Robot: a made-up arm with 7 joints. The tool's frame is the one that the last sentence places.
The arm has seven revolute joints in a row. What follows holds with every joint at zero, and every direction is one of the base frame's. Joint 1 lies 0.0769 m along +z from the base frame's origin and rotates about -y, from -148.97 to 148.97 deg. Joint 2 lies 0.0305 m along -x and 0.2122 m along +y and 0.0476 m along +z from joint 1 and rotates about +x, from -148.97 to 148.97 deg. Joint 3 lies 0.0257 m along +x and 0.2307 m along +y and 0.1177 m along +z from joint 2 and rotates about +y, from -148.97 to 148.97 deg. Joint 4 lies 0.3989 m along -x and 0.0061 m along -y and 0.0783 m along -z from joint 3 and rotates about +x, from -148.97 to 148.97 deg. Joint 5 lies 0.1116 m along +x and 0.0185 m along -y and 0.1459 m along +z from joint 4 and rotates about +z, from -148.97 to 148.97 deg. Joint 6 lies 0.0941 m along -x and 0.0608 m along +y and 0.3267 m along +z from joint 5 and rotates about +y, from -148.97 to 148.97 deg. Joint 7 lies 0.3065 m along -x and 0.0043 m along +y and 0.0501 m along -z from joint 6 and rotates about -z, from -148.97 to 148.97 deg. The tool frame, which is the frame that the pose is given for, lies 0.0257 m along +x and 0.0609 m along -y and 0.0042 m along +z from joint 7; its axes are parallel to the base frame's.
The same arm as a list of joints. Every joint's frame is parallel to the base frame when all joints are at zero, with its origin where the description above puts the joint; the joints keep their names.
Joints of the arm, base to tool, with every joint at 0 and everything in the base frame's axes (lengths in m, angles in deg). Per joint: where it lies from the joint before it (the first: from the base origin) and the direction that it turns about. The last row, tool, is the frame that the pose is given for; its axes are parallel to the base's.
joint 1: offset 0 0 0.0769 axis -y
joint 2: offset -0.0305 0.2122 0.0476 axis +x
joint 3: offset 0.0257 0.2307 0.1177 axis +y
joint 4: offset -0.3989 -0.0061 -0.0783 axis +x
joint 5: offset 0.1116 -0.0185 0.1459 axis +z
joint 6: offset -0.0941 0.0608 0.3267 axis +y
joint 7: offset -0.3065 0.0043 -0.0501 axis -z
tool: offset 0.0257 -0.0609 0.0042
Joint limits (deg, base to tool): -148.97..148.97 -148.97..148.97 -148.97..148.97 -148.97..148.97 -148.97..148.97 -148.97..148.97 -148.97..148.97

